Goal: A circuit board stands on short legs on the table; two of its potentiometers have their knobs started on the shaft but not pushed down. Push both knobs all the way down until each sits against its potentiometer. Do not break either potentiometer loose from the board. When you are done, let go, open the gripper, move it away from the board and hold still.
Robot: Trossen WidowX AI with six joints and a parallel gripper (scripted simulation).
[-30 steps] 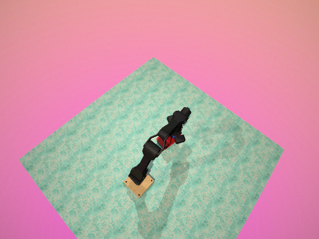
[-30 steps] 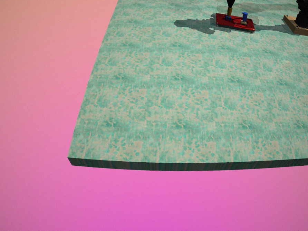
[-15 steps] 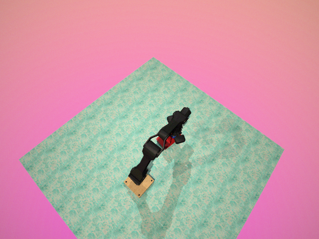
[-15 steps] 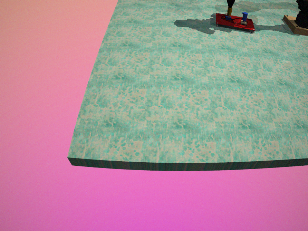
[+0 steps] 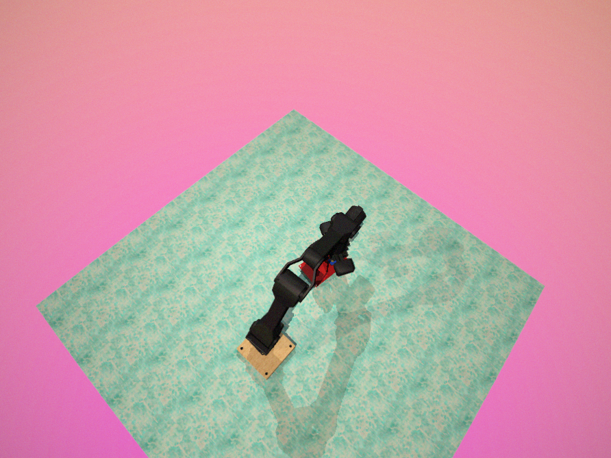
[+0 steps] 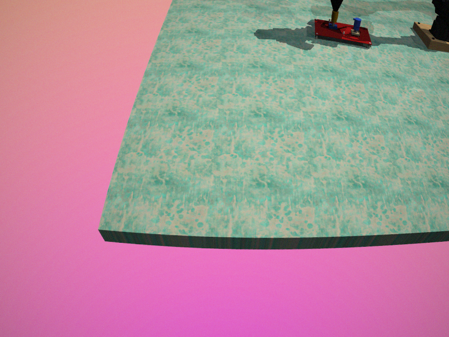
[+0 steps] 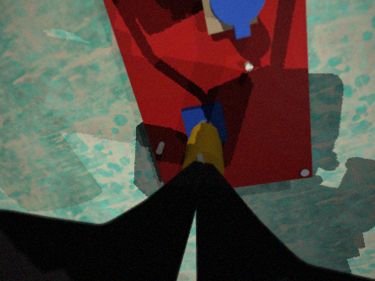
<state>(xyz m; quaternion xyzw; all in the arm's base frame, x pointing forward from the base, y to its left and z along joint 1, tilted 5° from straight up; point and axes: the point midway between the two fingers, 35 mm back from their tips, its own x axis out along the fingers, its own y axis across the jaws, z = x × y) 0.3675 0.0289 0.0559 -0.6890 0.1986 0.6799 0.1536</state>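
My gripper tip is now 30 mm above the blue potentiometer. Round my gripper tip: tan potentiometer (60 mm behind, 30 mm to the left, 20 mm below).
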